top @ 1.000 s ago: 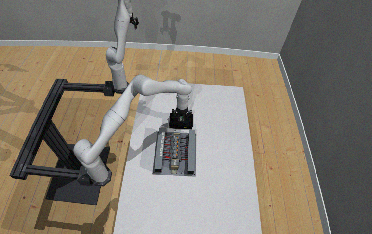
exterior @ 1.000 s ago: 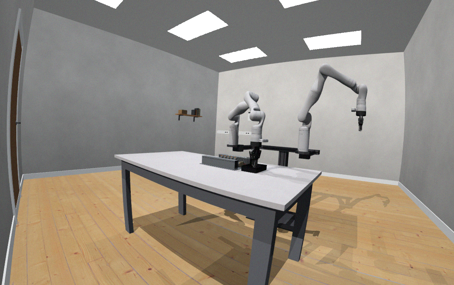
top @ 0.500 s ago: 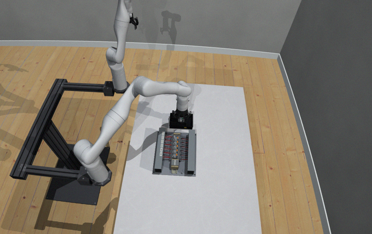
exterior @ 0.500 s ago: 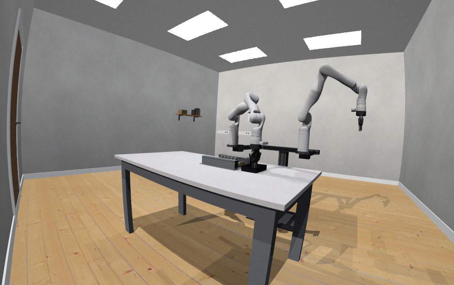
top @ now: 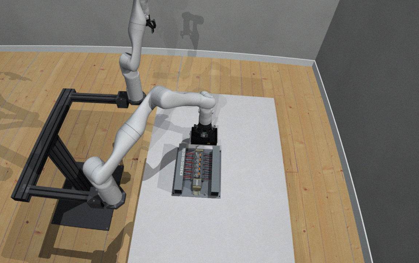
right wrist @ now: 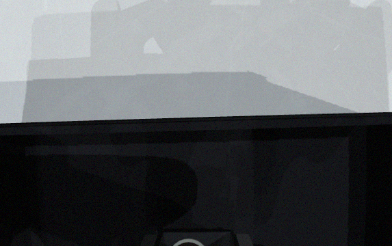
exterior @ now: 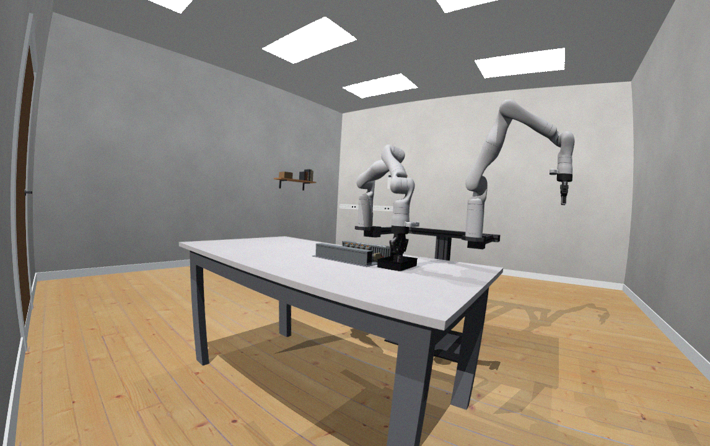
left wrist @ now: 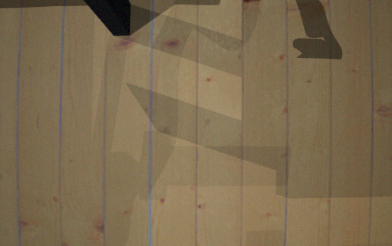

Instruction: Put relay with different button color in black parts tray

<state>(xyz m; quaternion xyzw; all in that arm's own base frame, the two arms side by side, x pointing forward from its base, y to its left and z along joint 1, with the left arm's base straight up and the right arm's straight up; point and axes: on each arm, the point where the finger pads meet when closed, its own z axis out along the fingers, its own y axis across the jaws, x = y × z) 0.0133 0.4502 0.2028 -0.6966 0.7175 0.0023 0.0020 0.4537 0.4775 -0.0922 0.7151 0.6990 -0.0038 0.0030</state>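
Note:
Right now the green-button relay is 10 mm below my right hand. Also, from my right hand: relay panel: 30 mm behind, 250 mm to the right; then black parts tray: 20 mm below.

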